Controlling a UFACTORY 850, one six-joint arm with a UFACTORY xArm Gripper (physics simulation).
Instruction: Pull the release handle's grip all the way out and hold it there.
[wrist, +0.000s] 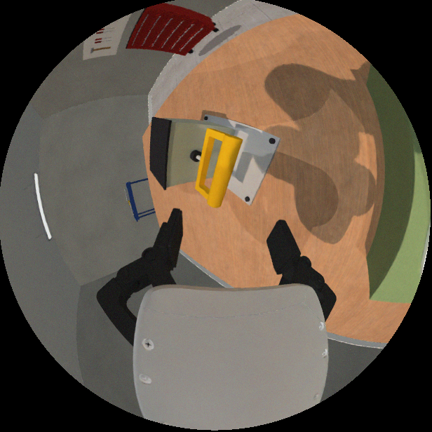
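The release handle's yellow grip is a D-shaped bar near the middle of the wrist view. It stands in front of a pale green-grey housing with a black top plate. The housing is fixed to a grey metal base plate with dark bolts at its corners. A small dark round part with a light pin shows beside the grip. My gripper is open and empty. Its black fingers stand wide apart, below the grip in the view and apart from it.
The base plate rests on a wooden table. A green surface lies at the right. A red cabinet and a tool board show at the top left. A blue frame stands beyond the table edge at the left. Shadows fall across the table's right part.
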